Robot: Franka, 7 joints.
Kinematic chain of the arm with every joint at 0, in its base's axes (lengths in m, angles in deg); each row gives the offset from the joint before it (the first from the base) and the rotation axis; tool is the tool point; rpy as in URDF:
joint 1: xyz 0 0 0.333 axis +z
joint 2: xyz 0 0 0 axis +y
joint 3: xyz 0 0 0.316 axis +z
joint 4: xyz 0.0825 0 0 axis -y
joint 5: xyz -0.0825 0 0.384 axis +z
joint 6: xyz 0 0 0 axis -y
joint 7: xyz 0.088 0 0 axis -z
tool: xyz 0 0 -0.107 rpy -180 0 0
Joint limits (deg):
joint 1: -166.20..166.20
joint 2: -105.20..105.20
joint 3: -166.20..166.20
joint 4: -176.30..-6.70
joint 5: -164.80..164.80
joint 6: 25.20..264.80
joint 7: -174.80..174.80
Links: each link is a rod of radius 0.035 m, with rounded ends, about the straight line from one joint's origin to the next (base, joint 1, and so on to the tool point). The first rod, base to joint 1, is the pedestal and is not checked.
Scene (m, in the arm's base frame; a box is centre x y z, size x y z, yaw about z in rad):
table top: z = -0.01
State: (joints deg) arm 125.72 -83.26 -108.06 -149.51 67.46 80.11 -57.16
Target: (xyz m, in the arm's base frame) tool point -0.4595 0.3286 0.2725
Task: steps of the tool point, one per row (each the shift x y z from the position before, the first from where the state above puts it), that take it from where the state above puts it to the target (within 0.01 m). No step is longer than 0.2 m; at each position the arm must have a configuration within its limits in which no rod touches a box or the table.
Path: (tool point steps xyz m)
1: -0.0038 0.0378 0.0440
2: -0.0336 0.0496 0.0493
3: -0.0690 0.0534 0.0426
4: -0.1035 0.0456 0.0238
5: -0.1297 0.0245 -0.0046
6: -0.1412 -0.0076 -0.0382
7: -0.1334 -0.0460 -0.0716
8: -0.1062 -0.0840 -0.0987

